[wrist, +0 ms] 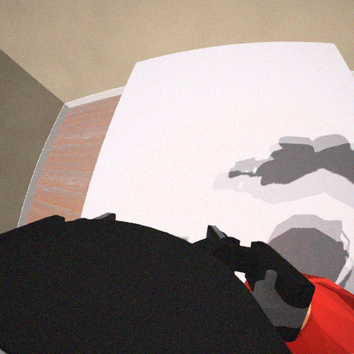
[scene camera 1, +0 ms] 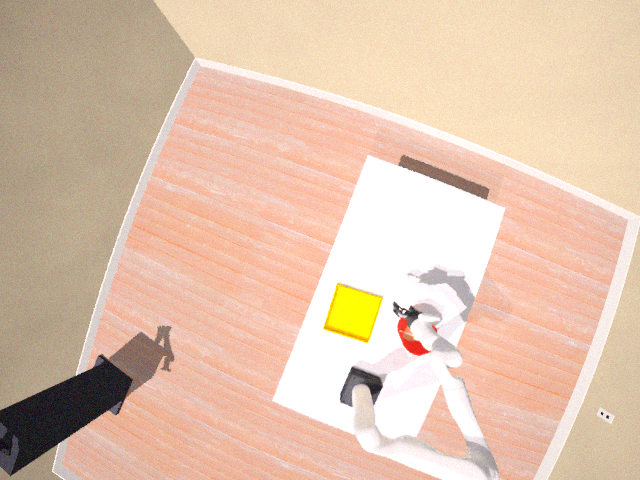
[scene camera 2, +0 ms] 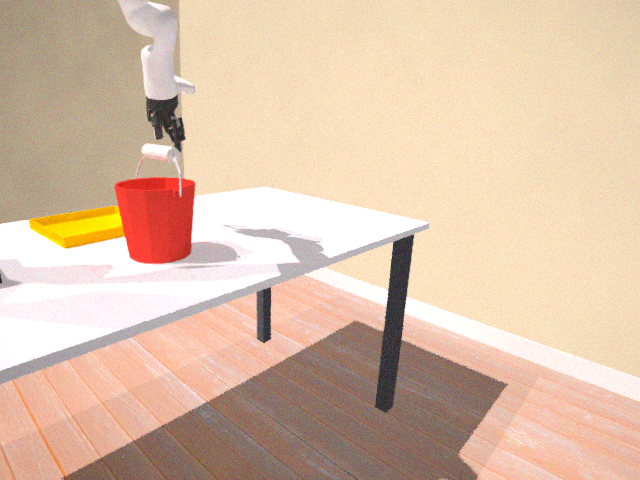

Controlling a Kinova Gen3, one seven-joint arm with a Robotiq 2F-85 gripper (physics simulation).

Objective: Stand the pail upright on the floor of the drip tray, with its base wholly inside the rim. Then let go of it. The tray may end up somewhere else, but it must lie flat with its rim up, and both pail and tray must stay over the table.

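Seen in the pictures: gripper, between the fingertips: (scene camera 1: 401, 304) (scene camera 2: 168, 145); arm's base, origin of its link: (scene camera 1: 361, 392).
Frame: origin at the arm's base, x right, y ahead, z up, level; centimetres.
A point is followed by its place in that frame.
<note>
The red pail (scene camera 1: 413, 349) {x 10.7, y 33.0, z 3.3 cm} (scene camera 2: 160, 222) {x 16.1, y 38.2, z 0.7 cm} (wrist: 332, 312) stands upright on the white table (scene camera 1: 408, 222) {x -18.5, y 90.0, z -9.0 cm} (scene camera 2: 273, 211) {x -12.8, y 88.1, z -8.9 cm}, beside the drip tray and apart from it. Its wire handle is raised, with a white grip (scene camera 2: 156, 150) {x 9.5, y 40.6, z 15.2 cm} above the rim. The yellow drip tray (scene camera 1: 354, 312) {x -21.6, y 33.3, z -8.6 cm} (scene camera 2: 85, 226) {x -24.7, y 30.8, z -8.5 cm} lies flat with its rim up; the pail hides part of it in scene camera 2. My gripper (scene camera 1: 398, 310) {x -8.8, y 50.4, z 14.6 cm} (scene camera 2: 169, 142) {x -8.8, y 50.4, z 14.6 cm} is open and holds nothing. It points down just above the handle grip in scene camera 2; whether a fingertip touches the grip is unclear. The gripper's black body hides much of the wrist view.
The arm's dark base (scene camera 1: 360, 384) {x -2.7, y 3.9, z 0.9 cm} stands on the table near the tray. The white arm (scene camera 1: 460, 403) {x 8.7, y 35.1, z 52.6 cm} (scene camera 2: 159, 72) {x 2.3, y 44.8, z 32.2 cm} reaches over the pail from its base. The table's long edge (scene camera 2: 330, 258) {x 33.2, y 72.3, z -9.3 cm} runs past the pail. A tan wall rises beyond the table's far end.
</note>
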